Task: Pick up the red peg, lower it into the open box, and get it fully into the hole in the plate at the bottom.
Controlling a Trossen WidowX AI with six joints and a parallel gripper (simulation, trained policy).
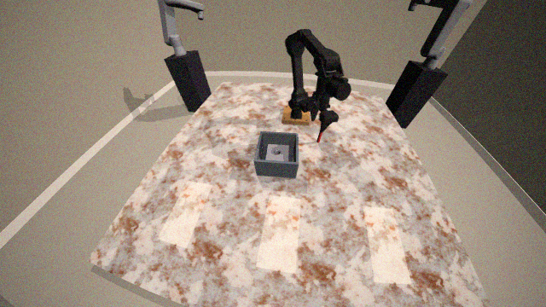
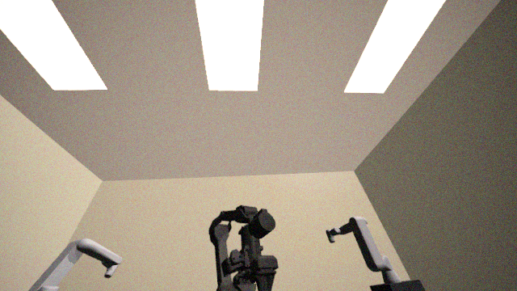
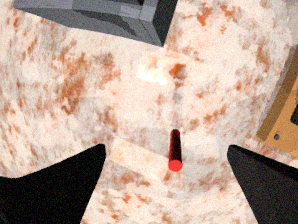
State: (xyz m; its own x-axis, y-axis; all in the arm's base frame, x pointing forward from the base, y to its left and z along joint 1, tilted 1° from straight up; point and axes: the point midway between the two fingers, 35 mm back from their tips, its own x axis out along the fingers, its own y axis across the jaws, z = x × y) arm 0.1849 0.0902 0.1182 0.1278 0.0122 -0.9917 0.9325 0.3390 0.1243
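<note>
The red peg lies 7 cm below my gripper tip, 3 cm to the left of it and 2 cm behind it. From my gripper tip the other things lie so: grey box 15 cm to the right, 13 cm ahead, 8 cm below; plate 15 cm to the right, 13 cm ahead, 6 cm below.
</note>
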